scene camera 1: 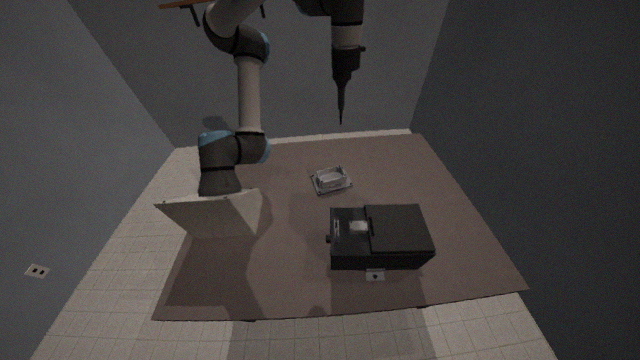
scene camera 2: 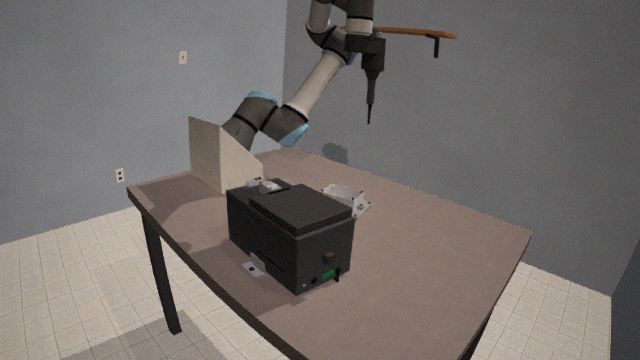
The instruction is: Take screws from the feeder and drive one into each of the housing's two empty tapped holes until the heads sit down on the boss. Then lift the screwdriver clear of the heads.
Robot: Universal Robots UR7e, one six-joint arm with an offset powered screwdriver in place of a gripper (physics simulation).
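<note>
My screwdriver (scene camera 1: 341, 123) (scene camera 2: 369, 123) points straight down, its tip high above the table and well clear of the housing and the feeder. Whether a screw sits on its bit is too small to tell. The pale open-topped housing (scene camera 1: 334, 185) (scene camera 2: 358, 202) stands on its flat base behind the feeder; the feeder partly hides it in scene camera 2. Its tapped holes and any screw heads are too small to make out. The black screw feeder (scene camera 1: 400, 227) (scene camera 2: 300, 207) stands on the table, with a small silver rail (scene camera 1: 336, 227) on top at its left end in scene camera 1.
A beige wedge-shaped mount (scene camera 1: 215, 215) (scene camera 2: 205, 150) carries the arm's base on the table (scene camera 1: 295, 280) (scene camera 2: 425, 260). A small metal bracket (scene camera 1: 375, 275) (scene camera 2: 253, 268) is at the feeder's side. An orange-brown shelf (scene camera 1: 180, 4) (scene camera 2: 415, 32) is on the wall behind the arm.
</note>
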